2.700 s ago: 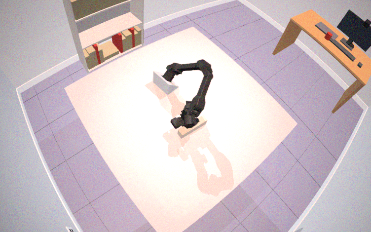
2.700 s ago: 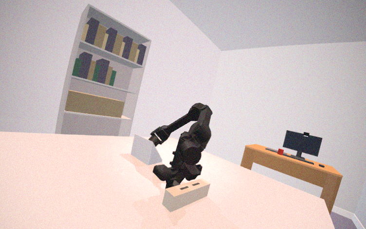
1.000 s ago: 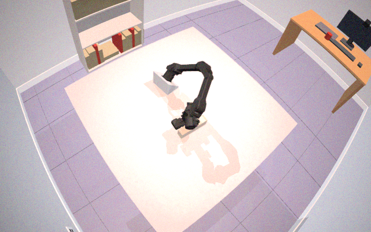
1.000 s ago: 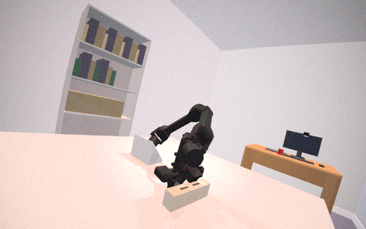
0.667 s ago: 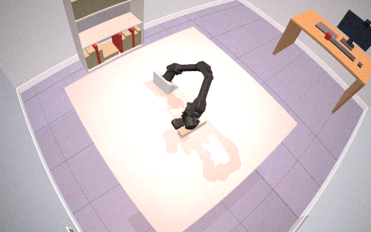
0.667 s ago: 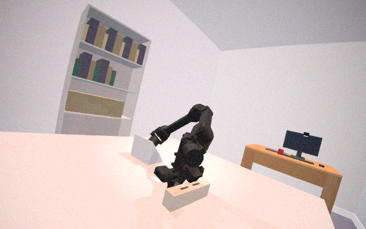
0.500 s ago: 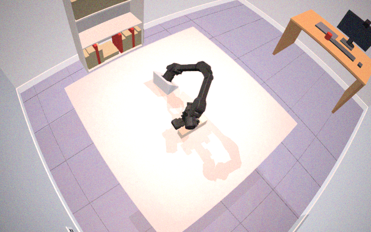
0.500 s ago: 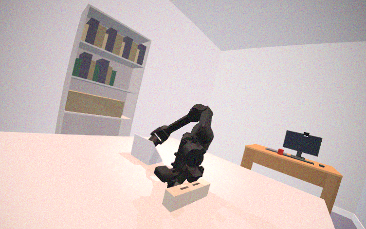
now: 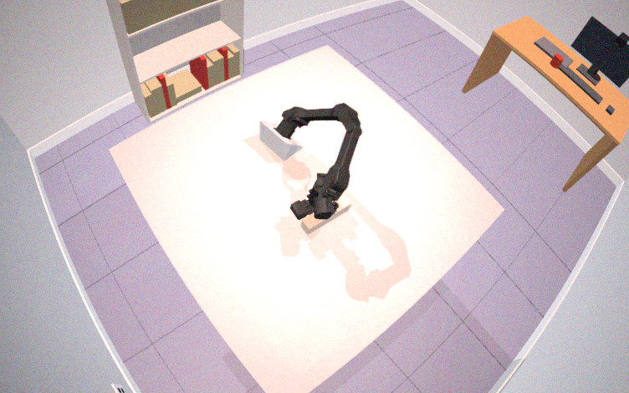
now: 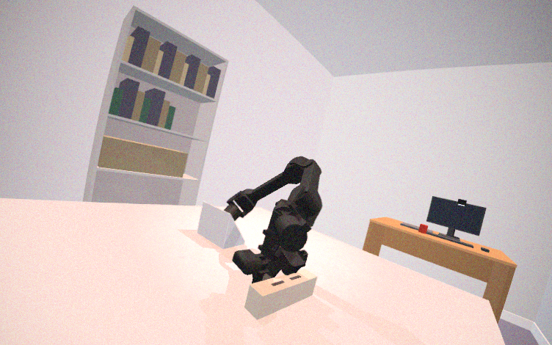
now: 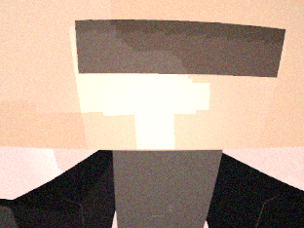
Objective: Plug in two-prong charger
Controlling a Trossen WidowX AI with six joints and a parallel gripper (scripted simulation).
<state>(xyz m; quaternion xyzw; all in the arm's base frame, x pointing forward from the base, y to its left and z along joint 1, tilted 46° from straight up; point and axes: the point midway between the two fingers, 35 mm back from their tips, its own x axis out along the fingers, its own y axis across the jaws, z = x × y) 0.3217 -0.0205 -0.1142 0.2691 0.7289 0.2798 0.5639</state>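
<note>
The two-prong charger lies 20 mm ahead of my gripper tip and 10 mm above it.
</note>
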